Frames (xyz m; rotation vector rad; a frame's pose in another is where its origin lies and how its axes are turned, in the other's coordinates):
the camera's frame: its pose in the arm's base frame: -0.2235 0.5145 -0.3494 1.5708 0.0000 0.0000
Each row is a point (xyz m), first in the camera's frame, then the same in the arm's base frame.
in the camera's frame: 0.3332 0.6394 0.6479
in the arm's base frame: 0.1097 -0.1334 0.2900
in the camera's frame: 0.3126 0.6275 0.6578
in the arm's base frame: 0.0891 -0.1433 0.2781
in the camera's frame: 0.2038 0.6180 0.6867
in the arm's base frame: -0.0197 -0.1722 0.2686
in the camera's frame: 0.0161 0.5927 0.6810
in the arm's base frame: -0.2074 -0.1665 0.2433
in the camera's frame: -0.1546 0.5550 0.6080
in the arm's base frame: -0.3781 -0.0935 0.2056
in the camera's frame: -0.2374 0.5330 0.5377
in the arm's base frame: -0.4609 -0.0232 0.1836
